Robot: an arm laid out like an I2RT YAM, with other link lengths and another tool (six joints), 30 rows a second.
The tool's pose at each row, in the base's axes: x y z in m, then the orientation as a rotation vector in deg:
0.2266 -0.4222 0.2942 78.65 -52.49 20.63
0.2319 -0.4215 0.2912 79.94 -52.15 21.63
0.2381 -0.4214 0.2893 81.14 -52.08 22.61
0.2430 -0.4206 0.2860 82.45 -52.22 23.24
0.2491 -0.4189 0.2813 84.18 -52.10 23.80
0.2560 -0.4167 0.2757 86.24 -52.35 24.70
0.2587 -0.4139 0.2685 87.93 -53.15 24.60
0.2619 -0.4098 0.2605 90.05 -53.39 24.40
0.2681 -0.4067 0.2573 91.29 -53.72 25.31
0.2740 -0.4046 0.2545 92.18 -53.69 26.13
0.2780 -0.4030 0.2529 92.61 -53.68 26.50
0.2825 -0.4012 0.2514 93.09 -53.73 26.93
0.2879 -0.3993 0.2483 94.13 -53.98 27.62
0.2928 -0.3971 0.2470 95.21 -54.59 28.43
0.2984 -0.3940 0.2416 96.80 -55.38 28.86
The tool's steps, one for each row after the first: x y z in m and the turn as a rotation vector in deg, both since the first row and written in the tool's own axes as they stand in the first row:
0.0009 -0.0056 -0.0023 1.53 0.31 0.04
0.0033 -0.0113 -0.0044 2.98 0.44 0.25
0.0037 -0.0168 -0.0066 4.38 0.21 0.34
0.0036 -0.0239 -0.0100 6.11 -0.01 0.12
0.0031 -0.0321 -0.0140 8.27 -0.45 0.24
-0.0012 -0.0383 -0.0171 9.70 -1.62 0.18
-0.0063 -0.0451 -0.0215 11.44 -2.60 -0.38
-0.0056 -0.0510 -0.0263 12.90 -2.82 0.02
-0.0046 -0.0566 -0.0302 14.02 -2.72 0.26
-0.0038 -0.0602 -0.0329 14.54 -2.69 0.36
-0.0026 -0.0640 -0.0361 15.14 -2.70 0.51
-0.0020 -0.0695 -0.0395 16.33 -2.91 0.79
-0.0006 -0.0733 -0.0432 17.62 -3.34 1.33
-0.0019 -0.0803 -0.0476 19.19 -4.24 1.61

